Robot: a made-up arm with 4 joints.
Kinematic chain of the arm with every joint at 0, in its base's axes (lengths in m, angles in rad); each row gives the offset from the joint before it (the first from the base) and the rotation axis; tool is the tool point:
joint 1: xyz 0 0 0.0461 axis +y
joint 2: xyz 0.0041 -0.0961 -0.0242 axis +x
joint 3: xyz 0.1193 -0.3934 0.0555 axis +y
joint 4: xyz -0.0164 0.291 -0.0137 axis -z
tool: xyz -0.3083 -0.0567 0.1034
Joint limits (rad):
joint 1: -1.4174..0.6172
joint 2: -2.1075..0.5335
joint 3: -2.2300..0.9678
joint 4: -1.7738..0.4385
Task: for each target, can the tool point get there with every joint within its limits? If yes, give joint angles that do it. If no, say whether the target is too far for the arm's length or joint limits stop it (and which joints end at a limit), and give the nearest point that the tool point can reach.
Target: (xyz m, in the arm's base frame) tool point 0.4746 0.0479 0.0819
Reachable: no: joint limits stop it (at a limit: joint 1, joint 4) | nearest point 0.4067 0.0631 0.1725 | short by 0.114 m
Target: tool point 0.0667 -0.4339 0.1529
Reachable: yes | joints 0.2395 -0.9753 -1.5935 -0.5356
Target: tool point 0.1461 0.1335 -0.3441
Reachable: no: joint limits stop it (at a limit: joint 2, joint 3, joint 4) | nearest point 0.1243 0.0124 -0.2858 | short by 0.136 m
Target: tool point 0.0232 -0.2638 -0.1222
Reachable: yes | joints -0.9952 -0.6888 -1.0046 0.2719
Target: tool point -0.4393 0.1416 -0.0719
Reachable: no: joint limits stop it (at a limit: joint 1) | nearest point -0.3187 0.0836 0.0050 | short by 0.154 m
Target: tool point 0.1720 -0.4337 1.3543
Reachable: no: too far | nearest point 0.0576 -0.2141 0.4844 | short by 0.904 m
